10 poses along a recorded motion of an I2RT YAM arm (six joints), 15 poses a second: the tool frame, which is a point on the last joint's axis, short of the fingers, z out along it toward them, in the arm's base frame.
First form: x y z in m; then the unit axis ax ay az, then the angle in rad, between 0 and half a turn.
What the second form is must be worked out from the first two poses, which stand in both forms.
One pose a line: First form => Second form
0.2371, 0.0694, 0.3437, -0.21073, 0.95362, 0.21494, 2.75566 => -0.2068, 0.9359, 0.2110, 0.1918, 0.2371, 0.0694, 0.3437
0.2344, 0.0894, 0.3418, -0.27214, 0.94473, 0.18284, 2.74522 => -0.2668, 0.9262, 0.1793, 0.1969, 0.2344, 0.0894, 0.3418
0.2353, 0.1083, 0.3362, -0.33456, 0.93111, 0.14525, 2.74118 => -0.3279, 0.9125, 0.1423, 0.1989, 0.2353, 0.1083, 0.3362
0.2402, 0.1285, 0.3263, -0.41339, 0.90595, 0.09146, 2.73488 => -0.4049, 0.8873, 0.0896, 0.2020, 0.2402, 0.1285, 0.3263
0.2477, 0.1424, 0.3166, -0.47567, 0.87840, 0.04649, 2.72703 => -0.4655, 0.8596, 0.0455, 0.2058, 0.2477, 0.1424, 0.3166
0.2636, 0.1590, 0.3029, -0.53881, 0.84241, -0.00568, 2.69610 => -0.5255, 0.8216, -0.0055, 0.2209, 0.2636, 0.1590, 0.3029
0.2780, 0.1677, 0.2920, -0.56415, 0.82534, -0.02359, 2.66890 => -0.5485, 0.8024, -0.0229, 0.2342, 0.2780, 0.1677, 0.2920
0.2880, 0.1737, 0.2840, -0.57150, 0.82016, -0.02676, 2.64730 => -0.5541, 0.7952, -0.0259, 0.2446, 0.2880, 0.1737, 0.2840
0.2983, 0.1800, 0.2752, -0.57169, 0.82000, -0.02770, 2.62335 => -0.5526, 0.7926, -0.0268, 0.2562, 0.2983, 0.1800, 0.2752
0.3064, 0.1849, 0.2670, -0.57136, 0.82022, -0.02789, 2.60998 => -0.5513, 0.7914, -0.0269, 0.2627, 0.3064, 0.1849, 0.2670
